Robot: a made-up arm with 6 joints.
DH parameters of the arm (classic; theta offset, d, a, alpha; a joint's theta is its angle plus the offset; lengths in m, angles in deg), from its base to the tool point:
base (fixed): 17 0 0.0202 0
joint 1: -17 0.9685 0.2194 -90
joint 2: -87.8 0 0.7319 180
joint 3: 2.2 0.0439 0.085 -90
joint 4: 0 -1.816 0.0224 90
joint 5: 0 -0.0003 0.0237 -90
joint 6: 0 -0.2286 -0.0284 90
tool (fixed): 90 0.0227 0 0
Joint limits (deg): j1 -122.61..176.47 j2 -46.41..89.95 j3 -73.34..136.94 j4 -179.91..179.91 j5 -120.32..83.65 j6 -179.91..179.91
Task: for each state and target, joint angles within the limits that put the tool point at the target. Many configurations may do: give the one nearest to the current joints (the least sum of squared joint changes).
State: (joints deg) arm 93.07 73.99 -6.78 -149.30 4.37 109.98
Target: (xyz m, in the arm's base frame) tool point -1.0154 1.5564 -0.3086
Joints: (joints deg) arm 126.01 49.15 -8.86 -151.08 5.33 109.38
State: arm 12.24 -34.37 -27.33 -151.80 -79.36 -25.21
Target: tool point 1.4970 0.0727 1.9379
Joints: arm 0.28 -46.41 -40.61 -152.12 -89.85 -25.65
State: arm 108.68 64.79 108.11 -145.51 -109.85 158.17
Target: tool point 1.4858 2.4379 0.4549
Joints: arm 58.03 89.95 68.32 -148.05 -74.12 157.01
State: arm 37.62 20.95 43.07 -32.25 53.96 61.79
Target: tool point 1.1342 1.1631 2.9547
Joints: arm 53.41 -4.81 28.49 -32.13 69.71 64.02
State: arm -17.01 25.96 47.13 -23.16 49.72 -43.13
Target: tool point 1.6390 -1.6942 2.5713
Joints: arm -43.53 29.70 51.93 -24.79 47.01 -42.77
